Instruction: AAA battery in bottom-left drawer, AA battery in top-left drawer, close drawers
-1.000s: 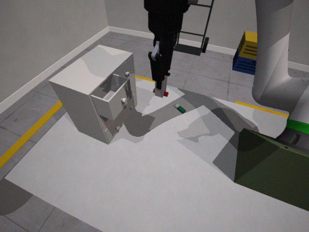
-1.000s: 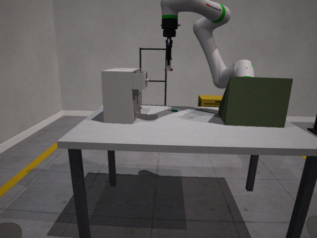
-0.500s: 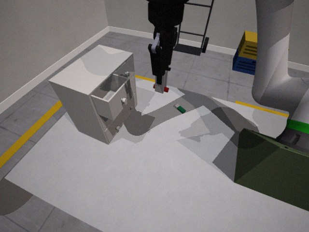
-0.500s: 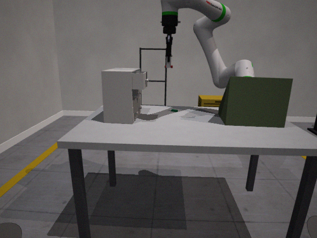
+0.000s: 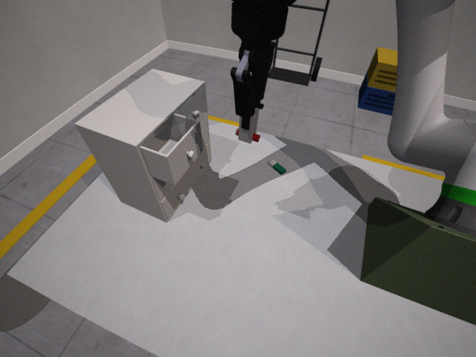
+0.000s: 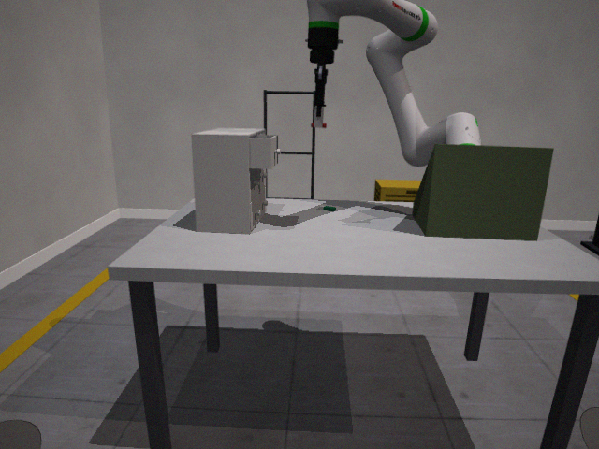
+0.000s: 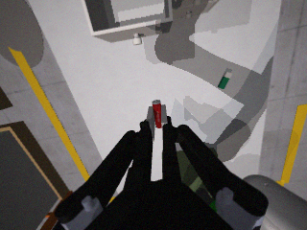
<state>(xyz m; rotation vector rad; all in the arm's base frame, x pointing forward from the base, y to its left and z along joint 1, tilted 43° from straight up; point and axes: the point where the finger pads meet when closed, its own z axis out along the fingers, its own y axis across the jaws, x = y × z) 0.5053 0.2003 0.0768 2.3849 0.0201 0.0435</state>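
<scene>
Right now the red battery is 3 cm below my hand. Round my hand: green-and-white battery: 37 cm below, 26 cm to the right, 2 cm behind; green battery: 36 cm below, 28 cm ahead.
</scene>
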